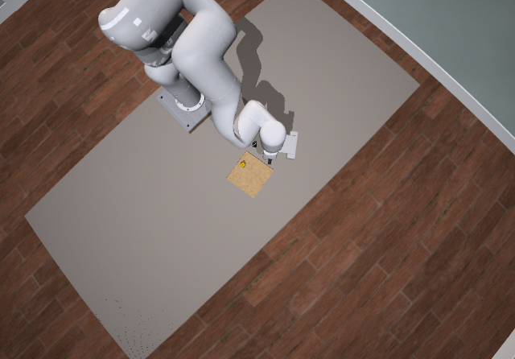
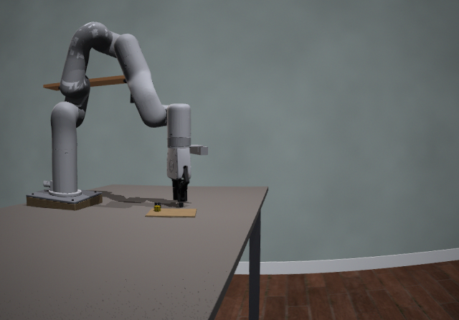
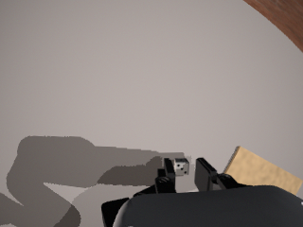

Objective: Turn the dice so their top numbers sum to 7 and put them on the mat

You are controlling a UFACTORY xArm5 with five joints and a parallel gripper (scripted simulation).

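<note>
My gripper is now 30 mm above the white die. The rest, counted from my hand: black die: 70 mm behind, 30 mm below, 20 mm to the right; then yellow die: 110 mm to the right, 60 mm behind, 30 mm below; then tan mat: 130 mm to the right, 40 mm below, 20 mm behind.
</note>
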